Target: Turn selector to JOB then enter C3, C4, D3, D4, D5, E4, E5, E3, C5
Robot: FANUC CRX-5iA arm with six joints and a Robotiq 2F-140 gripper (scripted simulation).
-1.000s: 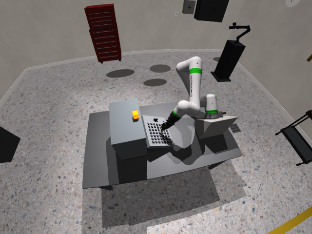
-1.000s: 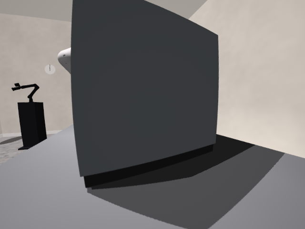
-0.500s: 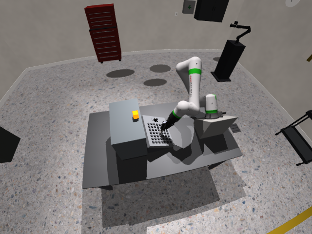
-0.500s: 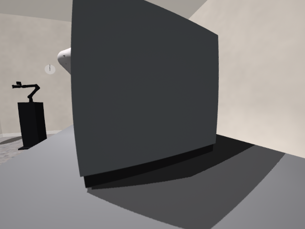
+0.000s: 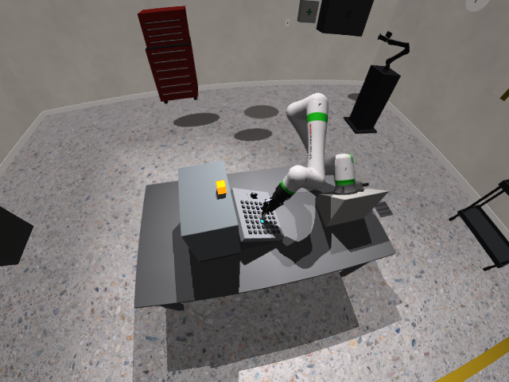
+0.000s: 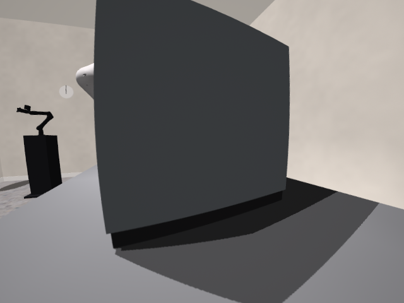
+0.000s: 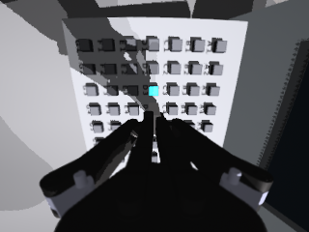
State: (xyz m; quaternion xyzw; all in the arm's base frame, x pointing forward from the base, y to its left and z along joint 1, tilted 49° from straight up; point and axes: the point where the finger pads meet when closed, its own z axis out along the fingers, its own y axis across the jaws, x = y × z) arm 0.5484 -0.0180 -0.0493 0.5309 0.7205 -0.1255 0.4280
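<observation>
The key is 10 mm ahead of my hand, 40 mm to the left of it and 30 mm below it. The rest, counted from my hand: white keypad panel (40 mm ahead, 50 mm to the right, 60 mm below); black selector knob (30 mm ahead, 160 mm to the right, 20 mm below).
</observation>
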